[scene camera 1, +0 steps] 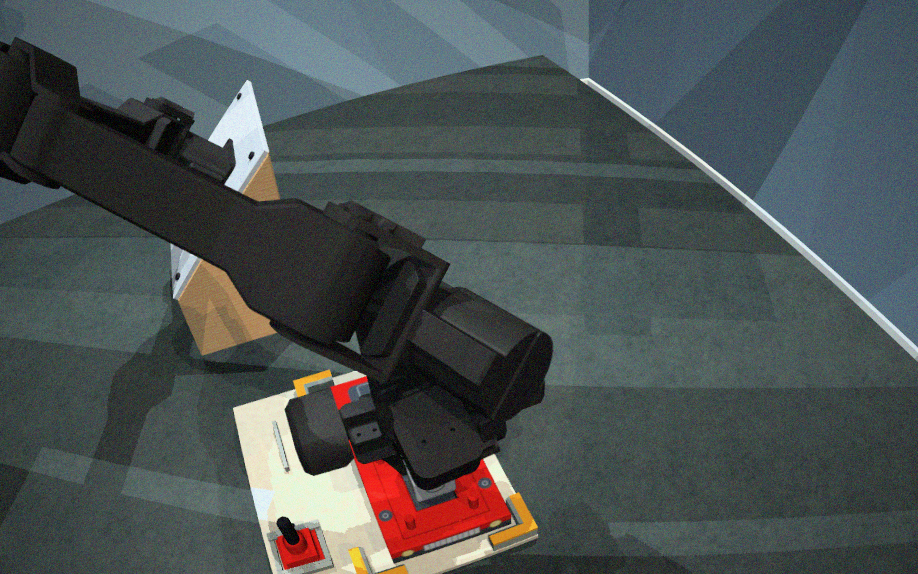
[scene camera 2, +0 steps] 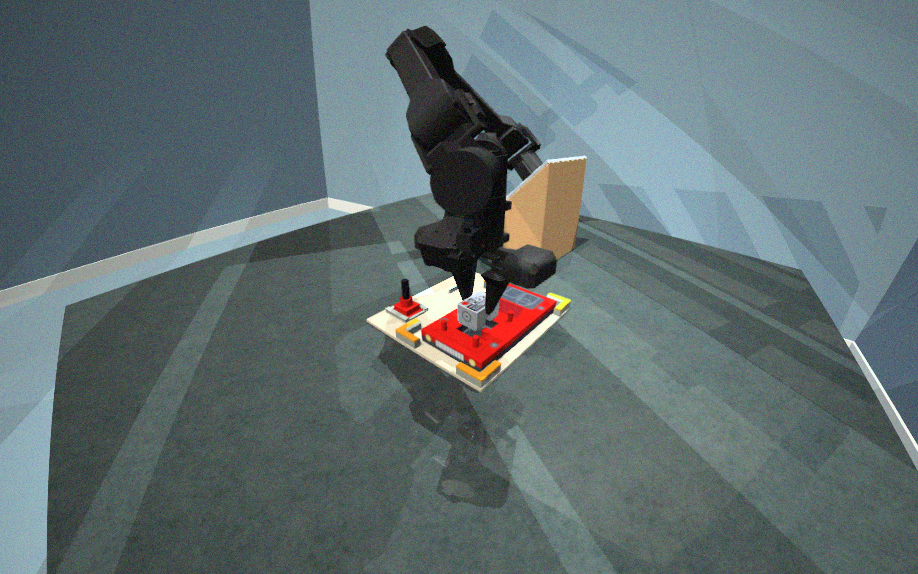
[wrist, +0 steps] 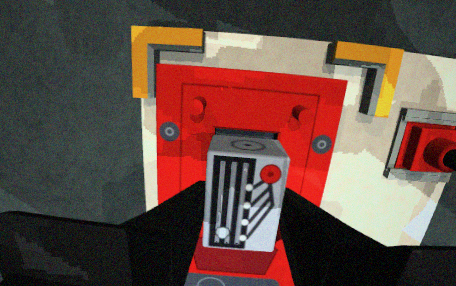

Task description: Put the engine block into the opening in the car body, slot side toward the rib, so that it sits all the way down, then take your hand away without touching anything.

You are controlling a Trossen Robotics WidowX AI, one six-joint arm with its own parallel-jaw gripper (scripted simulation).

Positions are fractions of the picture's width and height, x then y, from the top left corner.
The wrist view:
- my gripper: 0.53, 0.67
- grey engine block: 0.53, 0.73, held by my gripper
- red car body: 0.67, 0.40
